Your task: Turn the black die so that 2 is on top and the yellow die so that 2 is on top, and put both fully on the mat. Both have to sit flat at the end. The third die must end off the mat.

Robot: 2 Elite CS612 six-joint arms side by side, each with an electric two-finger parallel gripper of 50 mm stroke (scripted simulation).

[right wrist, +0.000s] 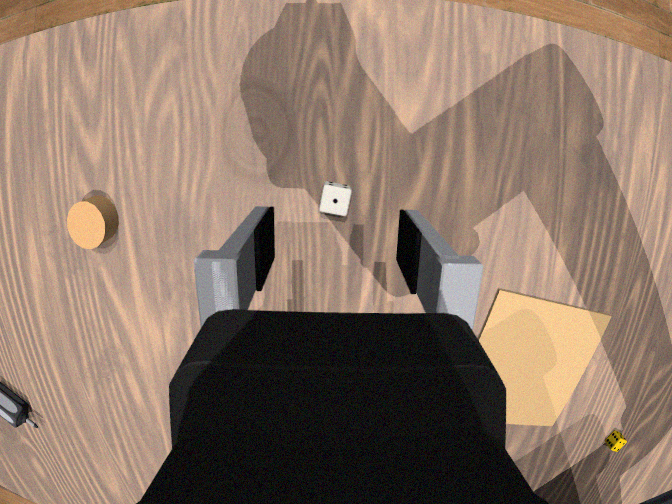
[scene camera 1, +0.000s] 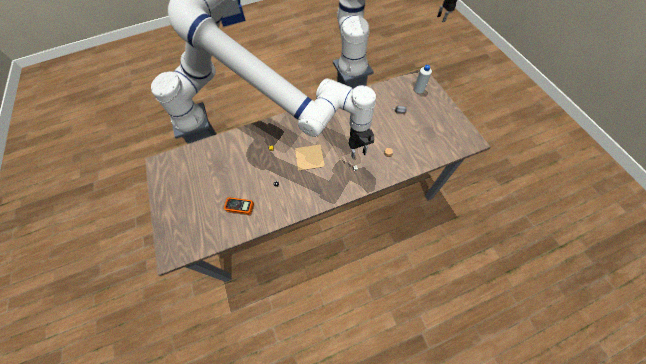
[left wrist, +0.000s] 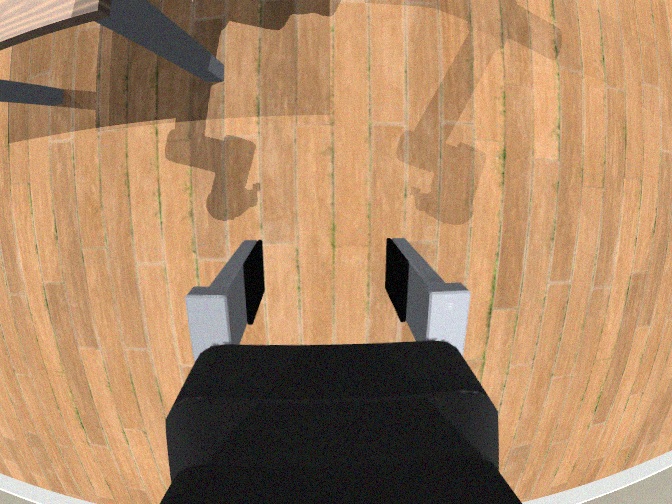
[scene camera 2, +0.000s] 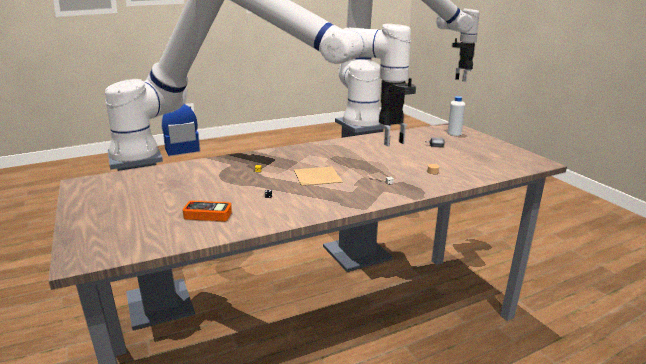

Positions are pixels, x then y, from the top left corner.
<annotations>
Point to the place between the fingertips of my left gripper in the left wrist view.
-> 324, 264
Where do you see a white die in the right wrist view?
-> At 335, 198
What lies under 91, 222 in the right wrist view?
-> A round wooden piece.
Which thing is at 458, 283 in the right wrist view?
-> My right gripper.
</annotations>
